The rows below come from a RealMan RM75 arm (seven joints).
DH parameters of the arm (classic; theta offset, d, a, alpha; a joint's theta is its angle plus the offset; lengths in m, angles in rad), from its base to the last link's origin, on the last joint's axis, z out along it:
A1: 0 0.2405 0 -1.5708
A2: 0 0 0 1.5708
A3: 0 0.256 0 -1.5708
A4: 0 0 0 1.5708
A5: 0 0.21 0 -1.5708
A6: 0 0 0 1.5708
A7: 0 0.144 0 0
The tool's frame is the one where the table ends.
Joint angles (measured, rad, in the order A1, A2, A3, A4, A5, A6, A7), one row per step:
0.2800 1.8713 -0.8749 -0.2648 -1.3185 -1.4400 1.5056
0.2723 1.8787 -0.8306 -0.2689 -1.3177 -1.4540 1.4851
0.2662 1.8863 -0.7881 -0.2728 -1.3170 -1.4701 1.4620
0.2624 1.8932 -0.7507 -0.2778 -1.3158 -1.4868 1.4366
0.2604 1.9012 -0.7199 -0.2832 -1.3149 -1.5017 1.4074
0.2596 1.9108 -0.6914 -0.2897 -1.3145 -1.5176 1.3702
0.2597 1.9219 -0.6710 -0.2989 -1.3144 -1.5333 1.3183
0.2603 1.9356 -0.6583 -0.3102 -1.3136 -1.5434 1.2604
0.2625 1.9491 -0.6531 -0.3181 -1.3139 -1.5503 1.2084
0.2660 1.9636 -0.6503 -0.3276 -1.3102 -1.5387 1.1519
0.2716 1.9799 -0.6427 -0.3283 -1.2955 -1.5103 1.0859
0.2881 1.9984 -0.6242 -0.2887 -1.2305 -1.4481 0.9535
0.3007 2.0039 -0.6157 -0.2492 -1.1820 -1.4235 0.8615
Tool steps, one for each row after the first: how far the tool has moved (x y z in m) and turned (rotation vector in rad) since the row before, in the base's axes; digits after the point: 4 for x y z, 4 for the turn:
0.0001 -0.0010 0.0045 0.0458 0.0080 0.0047
-0.0004 -0.0009 0.0043 0.0451 0.0055 0.0089
-0.0012 -0.0004 0.0041 0.0428 0.0002 0.0141
-0.0017 -0.0001 0.0027 0.0384 -0.0056 0.0174
-0.0025 0.0001 0.0019 0.0394 -0.0127 0.0232
-0.0034 0.0002 0.0004 0.0390 -0.0282 0.0326
-0.0037 0.0006 -0.0014 0.0365 -0.0362 0.0326
-0.0039 0.0007 -0.0033 0.0260 -0.0325 0.0292
-0.0023 0.0025 -0.0035 0.0310 -0.0418 0.0155
-0.0002 0.0038 -0.0039 0.0445 -0.0420 -0.0043
0.0045 0.0072 -0.0048 0.1004 -0.0567 -0.0450
0.0025 0.0030 -0.0029 0.0593 -0.0343 -0.0246

